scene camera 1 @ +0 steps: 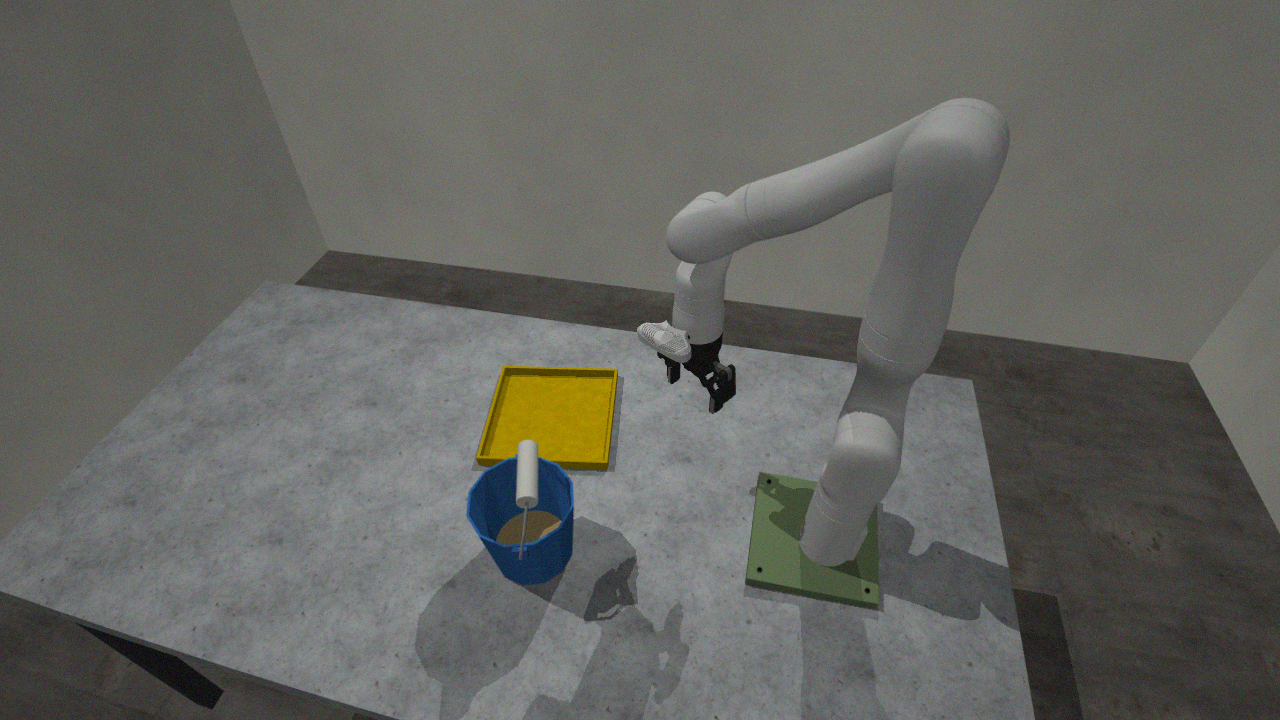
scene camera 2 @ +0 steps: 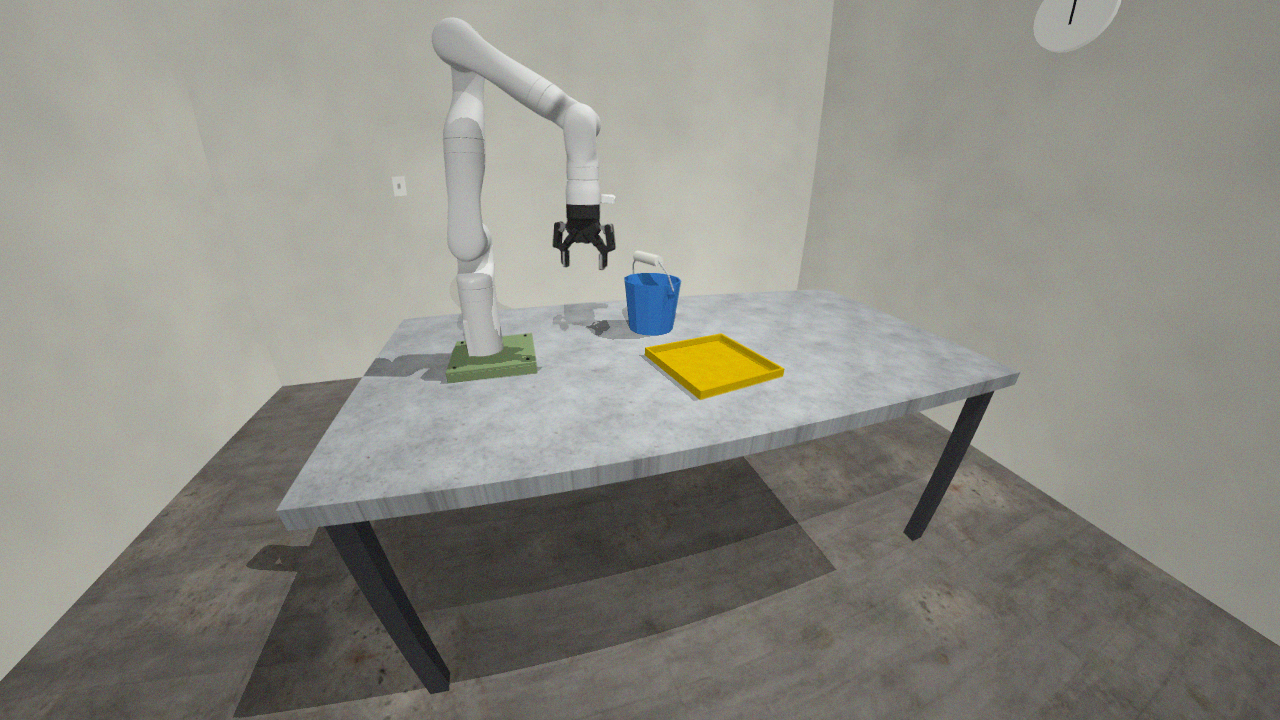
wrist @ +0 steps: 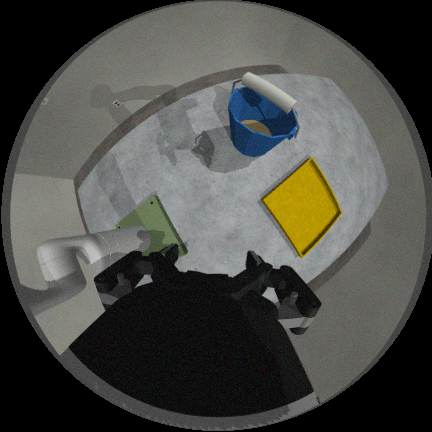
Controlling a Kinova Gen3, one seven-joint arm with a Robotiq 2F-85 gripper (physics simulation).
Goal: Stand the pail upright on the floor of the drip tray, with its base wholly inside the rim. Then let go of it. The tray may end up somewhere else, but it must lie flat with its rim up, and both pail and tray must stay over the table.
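Places are measured from the arm's base along level axes (x ahead, y left, z up), in millimetres.
Pixels of known places: gripper, fingertip midpoint: (scene camera 1: 693, 395) (scene camera 2: 584, 268) (wrist: 211, 254); arm's base at its link origin: (scene camera 1: 825, 541) (scene camera 2: 486, 349) (wrist: 139, 237).
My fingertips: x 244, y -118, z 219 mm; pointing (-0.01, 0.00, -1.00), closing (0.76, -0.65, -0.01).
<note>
Ahead of a thing's pixels: the offset from my fingertips to its top centre. Level surfaces: height alone.
The blue pail {261 mm ahead, 171 mm left, 6 mm down} (scene camera 1: 546, 557) (scene camera 2: 651, 306) (wrist: 250, 142) stands upright on the table beside the tray. Its wire handle stands up, with a white grip {241 mm ahead, 166 mm left, 6 mm down} (scene camera 1: 527, 474) (scene camera 2: 647, 257) (wrist: 269, 92) above the pail's mouth. A tan patch shows on the inside bottom. The yellow drip tray {294 mm ahead, 134 mm right, 222 mm down} (scene camera 1: 553, 418) (scene camera 2: 714, 365) (wrist: 303, 207) lies flat with its rim up, and its floor is bare. My gripper (scene camera 1: 695, 394) (scene camera 2: 584, 265) (wrist: 211, 254) points down, open and empty, high above the table. It is apart from both pail and tray, between them and the arm's base in scene camera 2.
The arm stands on a green base plate (scene camera 1: 778, 564) (scene camera 2: 492, 365) (wrist: 162, 220) on the grey table {245 mm down} (scene camera 1: 295, 447) (scene camera 2: 537, 429) (wrist: 215, 200). In scene camera 1 the pail is nearer the camera than the tray. Walls surround the table at some distance.
</note>
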